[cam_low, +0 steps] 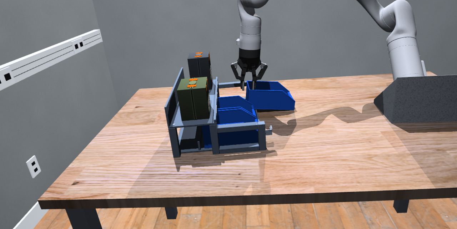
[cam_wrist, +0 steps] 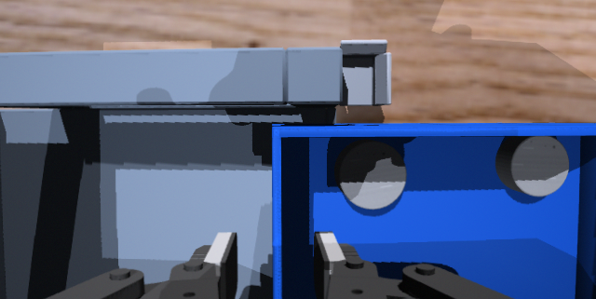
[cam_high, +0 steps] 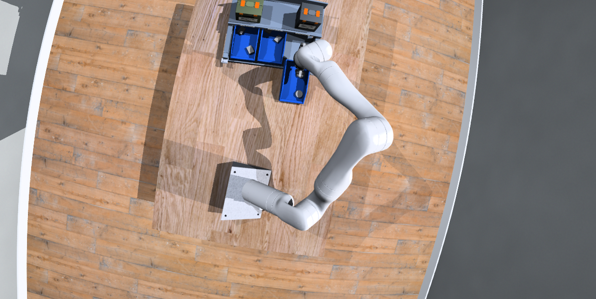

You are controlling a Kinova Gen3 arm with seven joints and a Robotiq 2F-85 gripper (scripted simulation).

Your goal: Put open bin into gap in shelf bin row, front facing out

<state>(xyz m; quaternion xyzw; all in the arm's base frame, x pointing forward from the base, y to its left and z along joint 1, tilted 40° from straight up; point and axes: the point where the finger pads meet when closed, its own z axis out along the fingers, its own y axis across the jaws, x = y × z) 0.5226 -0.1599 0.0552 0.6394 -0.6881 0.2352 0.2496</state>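
The round grey part lies 7 cm below my hand, 4 cm behind it and 2 cm to the right of it. Also, from my hand: green box (21 cm to the left, 18 cm ahead, 6 cm above); then dark box (17 cm ahead, 7 cm above, 2 cm to the right); then shelf (11 cm to the left, 11 cm ahead, 3 cm below).
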